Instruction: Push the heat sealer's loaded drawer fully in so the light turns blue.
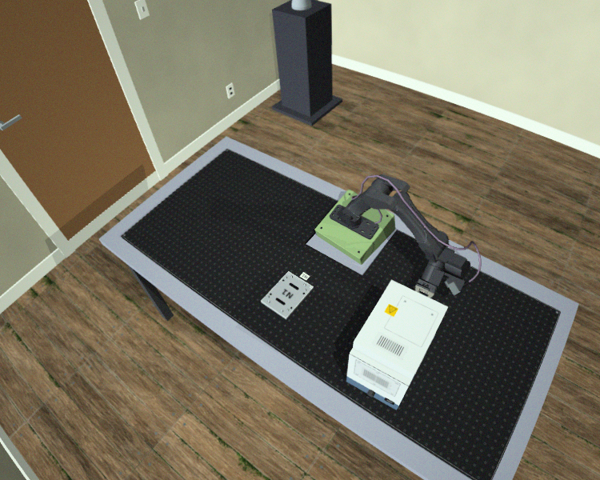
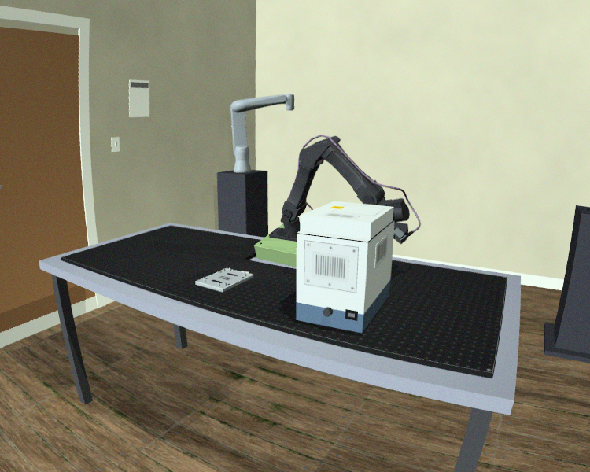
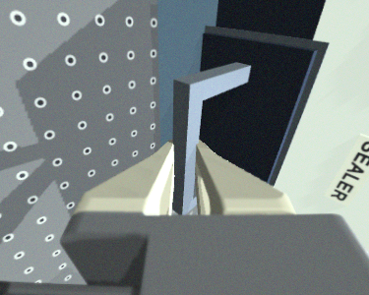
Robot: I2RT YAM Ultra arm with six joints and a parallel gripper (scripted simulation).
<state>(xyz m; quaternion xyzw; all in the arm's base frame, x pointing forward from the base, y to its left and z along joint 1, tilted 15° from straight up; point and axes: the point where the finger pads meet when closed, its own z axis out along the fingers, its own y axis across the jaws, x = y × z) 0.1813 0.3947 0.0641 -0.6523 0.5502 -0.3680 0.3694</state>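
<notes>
Now: hand 110 mm short of the sealer drawer, 10 mm to the right of it and 10 mm above it.
</notes>
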